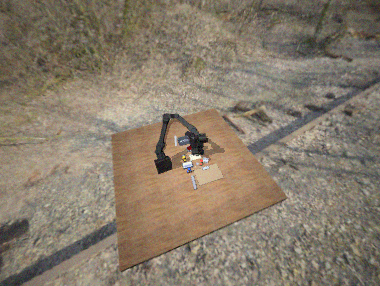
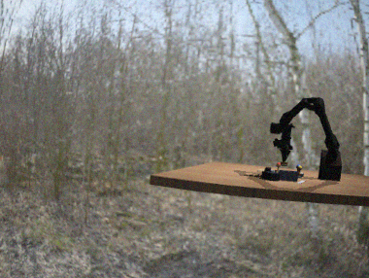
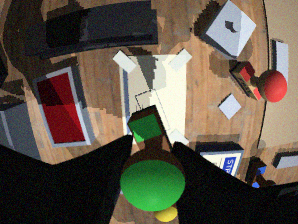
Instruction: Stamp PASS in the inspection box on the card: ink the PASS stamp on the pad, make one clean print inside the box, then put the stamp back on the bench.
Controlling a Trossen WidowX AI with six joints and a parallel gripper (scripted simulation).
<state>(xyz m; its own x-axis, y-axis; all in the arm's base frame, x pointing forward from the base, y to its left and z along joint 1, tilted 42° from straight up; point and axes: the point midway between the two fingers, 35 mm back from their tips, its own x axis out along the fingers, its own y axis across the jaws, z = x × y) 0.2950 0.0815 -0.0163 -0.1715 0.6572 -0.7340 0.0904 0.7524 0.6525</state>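
Right now my gripper tip is 8 cm above the card and 1 cm short of it. Also, from my gripper tip: red-knobbed stamp 10 cm to the right, 6 cm below, 5 cm ahead; long black block 8 cm ahead, 7 cm to the left, 6 cm below; green-knobbed stamp right at my gripper tip.
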